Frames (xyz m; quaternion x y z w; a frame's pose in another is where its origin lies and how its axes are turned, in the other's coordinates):
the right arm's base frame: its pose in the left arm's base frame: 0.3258 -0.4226 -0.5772 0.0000 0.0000 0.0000 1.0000
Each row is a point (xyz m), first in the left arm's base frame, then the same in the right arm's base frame.
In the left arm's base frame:
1: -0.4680 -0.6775 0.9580
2: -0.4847 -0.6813 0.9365
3: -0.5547 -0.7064 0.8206
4: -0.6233 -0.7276 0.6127
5: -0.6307 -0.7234 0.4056
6: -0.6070 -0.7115 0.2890
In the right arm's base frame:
1: -0.7938 -0.2549 1.5352
2: -0.8105 -0.2587 1.5137
3: -0.8805 -0.2838 1.3978
4: -0.9491 -0.3050 1.1899
5: -0.9565 -0.3008 0.9828
6: -0.9328 -0.2889 0.8662

